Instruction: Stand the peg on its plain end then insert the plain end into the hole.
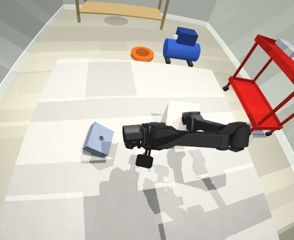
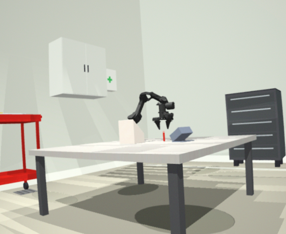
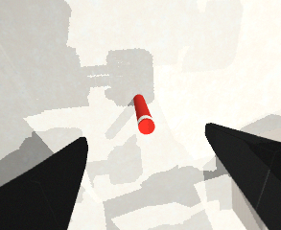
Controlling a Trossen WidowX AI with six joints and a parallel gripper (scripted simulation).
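Right now my gripper tip is 4 cm above the peg. Round my gripper tip: grey-blue sloped panel 20 cm ahead, 10 cm to the right, 4 cm below.
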